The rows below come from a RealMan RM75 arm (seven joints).
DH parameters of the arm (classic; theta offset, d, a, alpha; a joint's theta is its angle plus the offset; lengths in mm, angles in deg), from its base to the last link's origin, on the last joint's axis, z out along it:
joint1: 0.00 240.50 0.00 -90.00
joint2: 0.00 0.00 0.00 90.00
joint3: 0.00 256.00 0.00 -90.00
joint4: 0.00 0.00 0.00 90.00
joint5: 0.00 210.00 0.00 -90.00
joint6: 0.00 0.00 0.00 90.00
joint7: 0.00 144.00 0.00 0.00
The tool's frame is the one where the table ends.
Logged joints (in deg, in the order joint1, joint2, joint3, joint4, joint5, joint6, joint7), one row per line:
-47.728 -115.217 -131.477 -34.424 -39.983 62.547 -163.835
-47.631 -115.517 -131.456 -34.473 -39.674 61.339 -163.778
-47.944 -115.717 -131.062 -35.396 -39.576 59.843 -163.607
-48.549 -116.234 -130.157 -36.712 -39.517 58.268 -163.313
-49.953 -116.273 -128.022 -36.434 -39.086 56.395 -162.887
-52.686 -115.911 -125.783 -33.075 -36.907 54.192 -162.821
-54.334 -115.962 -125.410 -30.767 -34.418 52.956 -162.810
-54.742 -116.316 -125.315 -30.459 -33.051 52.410 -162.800
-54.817 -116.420 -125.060 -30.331 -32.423 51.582 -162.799
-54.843 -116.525 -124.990 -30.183 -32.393 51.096 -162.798
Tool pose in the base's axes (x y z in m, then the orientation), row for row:
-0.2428 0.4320 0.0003 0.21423 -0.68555 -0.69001 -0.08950
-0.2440 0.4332 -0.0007 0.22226 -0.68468 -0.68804 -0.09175
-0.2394 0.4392 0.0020 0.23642 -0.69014 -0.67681 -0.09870
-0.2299 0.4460 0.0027 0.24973 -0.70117 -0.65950 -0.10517
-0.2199 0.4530 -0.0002 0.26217 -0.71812 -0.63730 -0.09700
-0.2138 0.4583 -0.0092 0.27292 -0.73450 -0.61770 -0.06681
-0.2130 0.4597 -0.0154 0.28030 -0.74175 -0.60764 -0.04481
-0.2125 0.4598 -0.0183 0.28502 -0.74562 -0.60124 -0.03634
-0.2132 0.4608 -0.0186 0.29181 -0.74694 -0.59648 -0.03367
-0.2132 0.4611 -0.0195 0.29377 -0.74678 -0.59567 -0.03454
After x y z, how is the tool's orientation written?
As a quaternion, w x y z.
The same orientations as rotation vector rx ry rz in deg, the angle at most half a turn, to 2 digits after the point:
-108.97 -109.68 -14.23
-108.37 -108.90 -14.52
-108.42 -106.33 -15.51
-109.40 -102.90 -16.41
-111.33 -98.80 -15.04
-113.24 -95.24 -10.30
-113.93 -93.33 -6.88
-114.26 -92.13 -5.57
-114.07 -91.09 -5.14
-113.93 -90.88 -5.27

